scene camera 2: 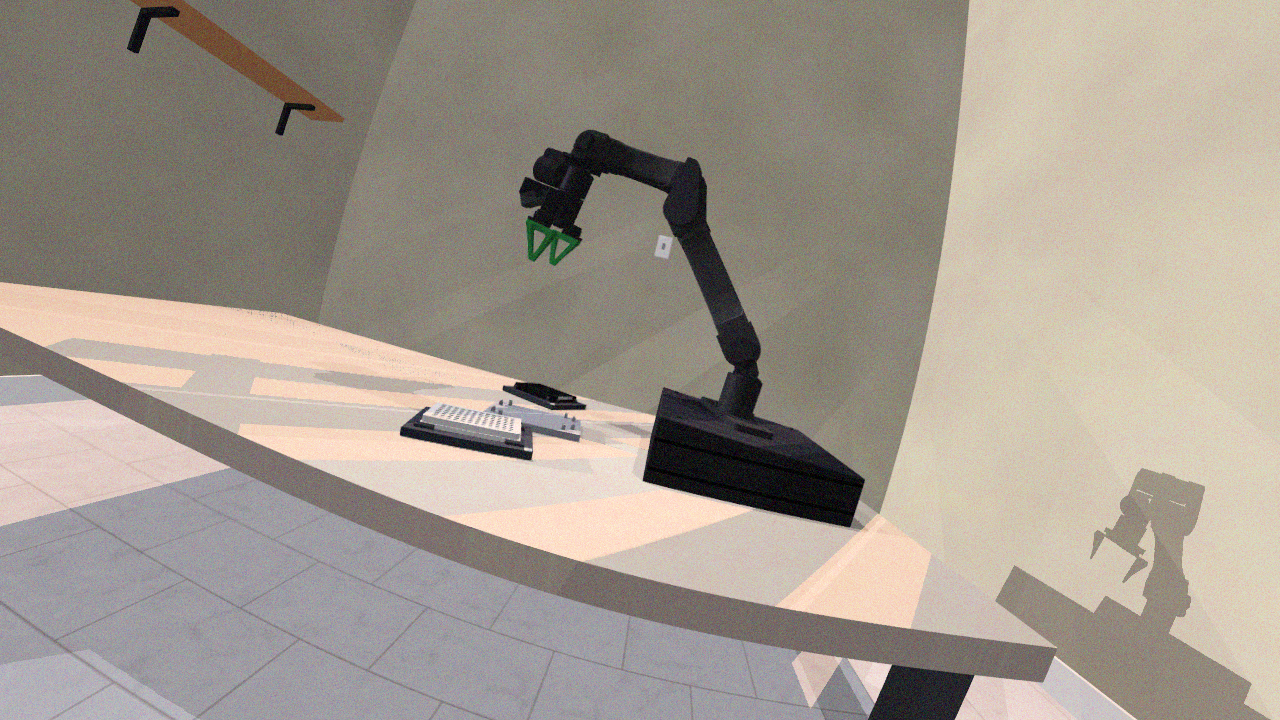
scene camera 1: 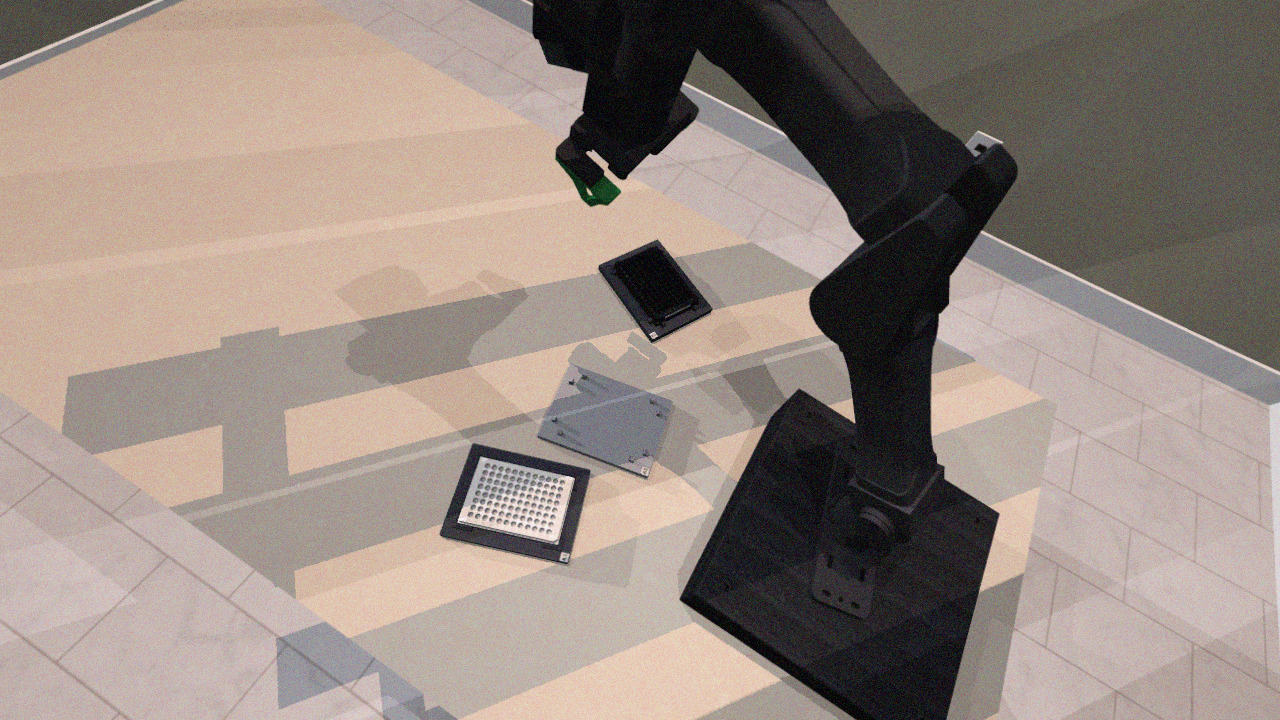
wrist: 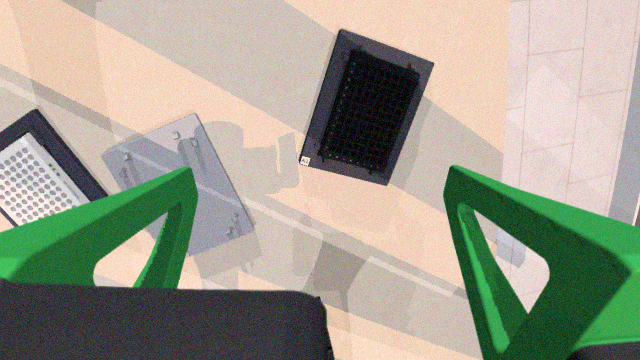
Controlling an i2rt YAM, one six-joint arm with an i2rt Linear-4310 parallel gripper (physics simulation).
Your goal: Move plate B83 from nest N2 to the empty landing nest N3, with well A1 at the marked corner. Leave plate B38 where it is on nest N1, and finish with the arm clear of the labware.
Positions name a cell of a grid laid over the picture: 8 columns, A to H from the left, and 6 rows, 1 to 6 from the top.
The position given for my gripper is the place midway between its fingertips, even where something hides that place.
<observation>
my gripper: scene camera 2 D3; scene camera 1 D2; wrist E4
</observation>
